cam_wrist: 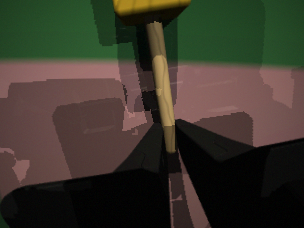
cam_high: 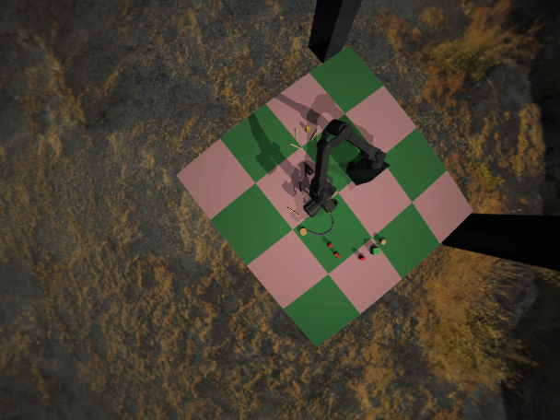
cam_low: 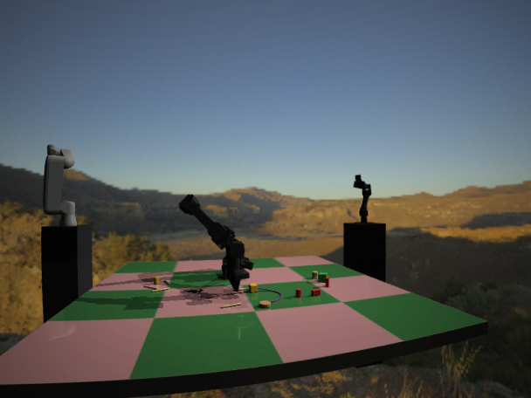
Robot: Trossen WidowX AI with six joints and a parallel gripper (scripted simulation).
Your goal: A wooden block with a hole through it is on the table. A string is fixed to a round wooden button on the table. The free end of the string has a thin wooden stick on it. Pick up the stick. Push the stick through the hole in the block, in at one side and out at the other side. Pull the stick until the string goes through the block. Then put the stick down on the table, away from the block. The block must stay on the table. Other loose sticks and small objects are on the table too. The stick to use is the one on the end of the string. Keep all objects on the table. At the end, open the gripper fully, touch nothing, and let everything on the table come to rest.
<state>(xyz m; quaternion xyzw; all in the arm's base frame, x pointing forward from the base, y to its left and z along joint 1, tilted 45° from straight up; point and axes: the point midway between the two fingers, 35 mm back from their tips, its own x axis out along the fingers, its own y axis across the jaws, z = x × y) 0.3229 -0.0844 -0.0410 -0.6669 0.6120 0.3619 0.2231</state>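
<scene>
Right now my gripper tip is 7 cm to the right of the yellow wooden block, 2 cm past it and 1 cm below it. Round my gripper tip: stick (4 cm to the left, 1 cm behind, 1 cm above); red cylinder (23 cm to the left, 9 cm ahead, 1 cm above); round wooden button (17 cm ahead, 8 cm to the left).
</scene>
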